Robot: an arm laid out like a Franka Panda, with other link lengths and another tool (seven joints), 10 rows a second.
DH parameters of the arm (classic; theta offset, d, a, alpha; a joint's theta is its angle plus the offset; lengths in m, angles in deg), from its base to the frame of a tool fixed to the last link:
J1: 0 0.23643 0 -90
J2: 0 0 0 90
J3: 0 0.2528 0.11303 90
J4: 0 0 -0.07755 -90
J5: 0 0.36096 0 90
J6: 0 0 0.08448 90
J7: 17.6 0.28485 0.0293 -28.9
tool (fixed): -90 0.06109 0 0
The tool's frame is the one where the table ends.
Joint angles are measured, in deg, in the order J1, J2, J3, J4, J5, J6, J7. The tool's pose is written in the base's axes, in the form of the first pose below.
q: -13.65, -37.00, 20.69, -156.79, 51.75, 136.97, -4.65
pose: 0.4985 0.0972 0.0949 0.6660 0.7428 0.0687 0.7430 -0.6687 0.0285
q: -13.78, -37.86, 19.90, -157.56, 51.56, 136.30, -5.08
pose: 0.4941 0.0916 0.0946 0.6676 0.7413 0.0687 0.7417 -0.6702 0.0246
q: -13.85, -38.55, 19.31, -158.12, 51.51, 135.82, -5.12
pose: 0.4909 0.0879 0.0949 0.6721 0.7370 0.0709 0.7378 -0.6747 0.0192
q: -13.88, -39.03, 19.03, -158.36, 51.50, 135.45, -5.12
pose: 0.4893 0.0868 0.0962 0.6734 0.7356 0.0732 0.7367 -0.6760 0.0170
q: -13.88, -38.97, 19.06, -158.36, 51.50, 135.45, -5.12
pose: 0.4892 0.0870 0.0956 0.6732 0.7359 0.0724 0.7370 -0.6757 0.0162
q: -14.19, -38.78, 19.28, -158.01, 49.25, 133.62, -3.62
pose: 0.4802 0.0873 0.0899 0.6657 0.7453 0.0382 0.7459 -0.6661 -0.0014
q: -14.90, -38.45, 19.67, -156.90, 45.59, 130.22, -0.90
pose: 0.4667 0.0869 0.0844 0.6544 0.7559 -0.0167 0.7553 -0.6546 -0.0318
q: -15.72, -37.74, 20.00, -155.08, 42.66, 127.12, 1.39
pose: 0.4589 0.0860 0.0844 0.6452 0.7617 -0.0587 0.7596 -0.6479 -0.0567
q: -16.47, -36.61, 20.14, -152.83, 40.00, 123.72, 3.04
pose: 0.4517 0.0859 0.0855 0.6286 0.7716 -0.0974 0.7672 -0.6358 -0.0847
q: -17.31, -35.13, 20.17, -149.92, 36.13, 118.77, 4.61
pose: 0.4386 0.0828 0.0863 0.5939 0.7890 -0.1573 0.7812 -0.6122 -0.1217
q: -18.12, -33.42, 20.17, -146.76, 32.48, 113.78, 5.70
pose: 0.4260 0.0776 0.0888 0.5536 0.8046 -0.2148 0.7932 -0.5880 -0.1584
